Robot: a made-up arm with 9 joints.
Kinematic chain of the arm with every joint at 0, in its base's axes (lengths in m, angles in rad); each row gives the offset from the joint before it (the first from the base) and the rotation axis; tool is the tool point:
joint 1: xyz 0 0 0.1 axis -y
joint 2: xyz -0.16 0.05 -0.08 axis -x
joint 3: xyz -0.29 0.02 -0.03 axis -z
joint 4: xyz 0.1 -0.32 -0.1 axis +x
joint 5: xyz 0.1 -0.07 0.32 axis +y
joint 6: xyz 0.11 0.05 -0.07 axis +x
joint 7: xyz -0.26 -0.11 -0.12 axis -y
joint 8: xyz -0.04 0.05 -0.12 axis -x
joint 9: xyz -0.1 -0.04 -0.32 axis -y
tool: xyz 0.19 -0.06 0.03
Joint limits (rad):
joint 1: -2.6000..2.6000
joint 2: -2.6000..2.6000
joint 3: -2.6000..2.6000
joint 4: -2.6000..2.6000
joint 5: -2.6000..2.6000
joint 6: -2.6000..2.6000
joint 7: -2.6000..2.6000
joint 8: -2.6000..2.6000
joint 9: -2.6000..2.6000
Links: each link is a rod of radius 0.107 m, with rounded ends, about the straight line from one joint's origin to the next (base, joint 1, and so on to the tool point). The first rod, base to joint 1, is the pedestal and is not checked.
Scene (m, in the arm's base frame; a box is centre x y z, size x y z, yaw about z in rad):
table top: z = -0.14
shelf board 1: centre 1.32 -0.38 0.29 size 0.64 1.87 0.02 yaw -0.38
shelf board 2: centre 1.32 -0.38 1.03 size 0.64 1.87 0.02 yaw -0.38
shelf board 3: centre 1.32 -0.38 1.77 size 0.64 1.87 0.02 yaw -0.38
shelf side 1: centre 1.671 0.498 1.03 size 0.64 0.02 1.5 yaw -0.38
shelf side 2: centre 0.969 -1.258 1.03 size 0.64 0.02 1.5 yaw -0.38
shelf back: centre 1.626 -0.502 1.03 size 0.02 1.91 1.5 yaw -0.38
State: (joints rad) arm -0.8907 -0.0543 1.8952 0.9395 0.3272 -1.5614 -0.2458 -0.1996 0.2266
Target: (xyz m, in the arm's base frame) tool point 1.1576 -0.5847 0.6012
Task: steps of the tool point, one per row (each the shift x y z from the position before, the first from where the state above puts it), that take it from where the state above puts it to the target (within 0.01 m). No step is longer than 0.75 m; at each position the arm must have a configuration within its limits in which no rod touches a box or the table.
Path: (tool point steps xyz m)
1: 0.3819 -0.3302 0.4513
2: 0.6192 -0.3173 0.0928
3: 0.5752 -0.1714 -0.3223
4: 0.2738 0.0370 -0.5555
5: 0.1623 -0.0804 0.0218
6: 0.1536 -0.0618 0.0005
7: 0.1387 -0.0394 -0.0223

